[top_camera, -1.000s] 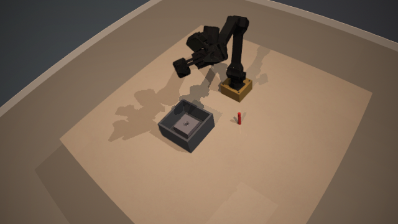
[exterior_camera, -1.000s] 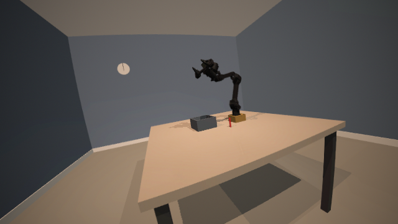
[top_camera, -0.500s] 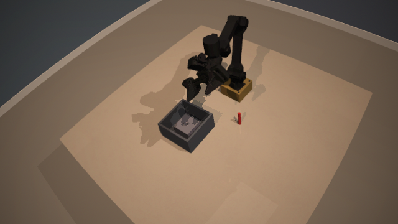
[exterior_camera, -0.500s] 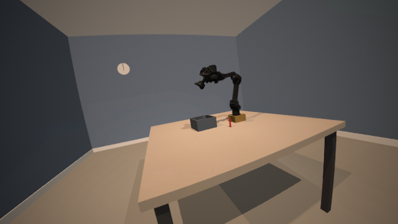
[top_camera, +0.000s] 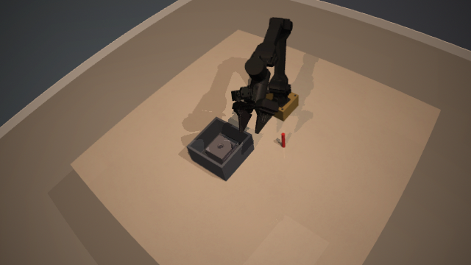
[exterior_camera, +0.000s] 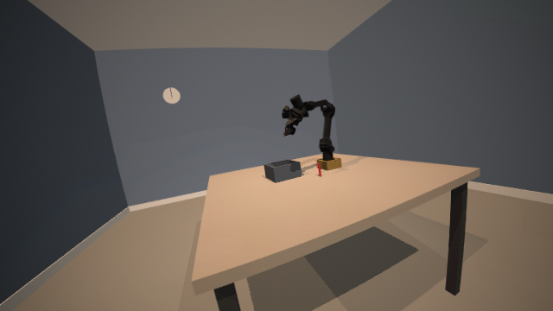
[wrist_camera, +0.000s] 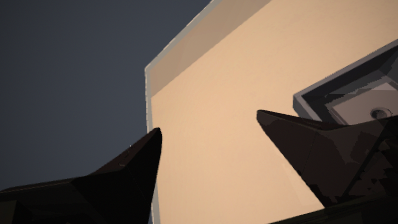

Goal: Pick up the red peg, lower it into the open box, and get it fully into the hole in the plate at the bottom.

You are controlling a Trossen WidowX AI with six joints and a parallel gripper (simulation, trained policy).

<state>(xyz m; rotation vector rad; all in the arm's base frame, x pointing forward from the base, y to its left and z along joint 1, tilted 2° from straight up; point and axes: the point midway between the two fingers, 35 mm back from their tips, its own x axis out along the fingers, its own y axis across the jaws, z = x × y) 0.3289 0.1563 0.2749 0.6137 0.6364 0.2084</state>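
My gripper tip is 21 cm past the red peg, 4 cm to the left of it and 27 cm above it. The rest, counted from my gripper tip: grey plate 1 cm behind, 21 cm to the right, 26 cm below; then dark grey box 1 cm behind, 21 cm to the right, 28 cm below.
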